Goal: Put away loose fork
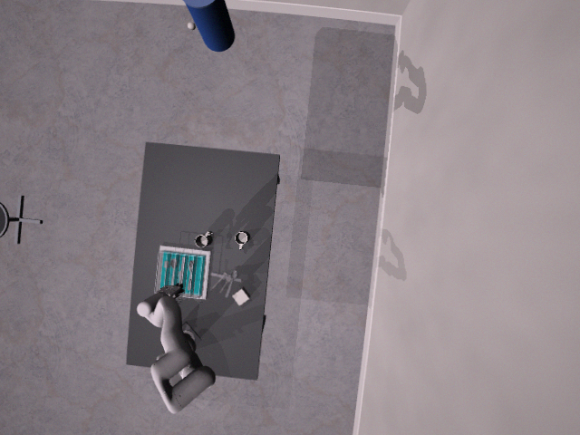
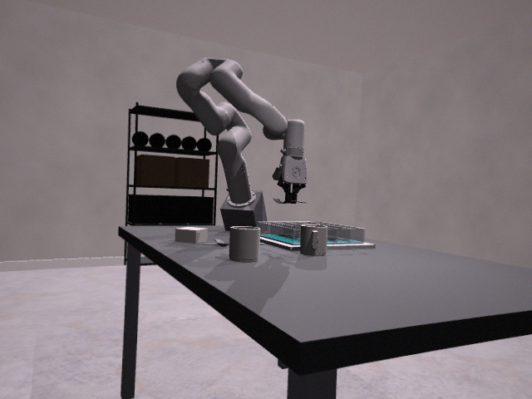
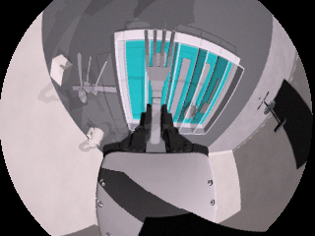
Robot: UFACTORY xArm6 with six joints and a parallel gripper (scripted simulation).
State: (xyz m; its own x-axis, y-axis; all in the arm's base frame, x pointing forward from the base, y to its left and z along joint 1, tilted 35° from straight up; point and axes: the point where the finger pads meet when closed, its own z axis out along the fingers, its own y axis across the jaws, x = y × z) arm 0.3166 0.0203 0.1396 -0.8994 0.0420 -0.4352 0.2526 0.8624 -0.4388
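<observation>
The tray lies 5 cm ahead of my hand, 5 cm to the left of it and 11 cm below it. Also, from my hand: small white box: 17 cm behind, 32 cm to the right, 14 cm below.
</observation>
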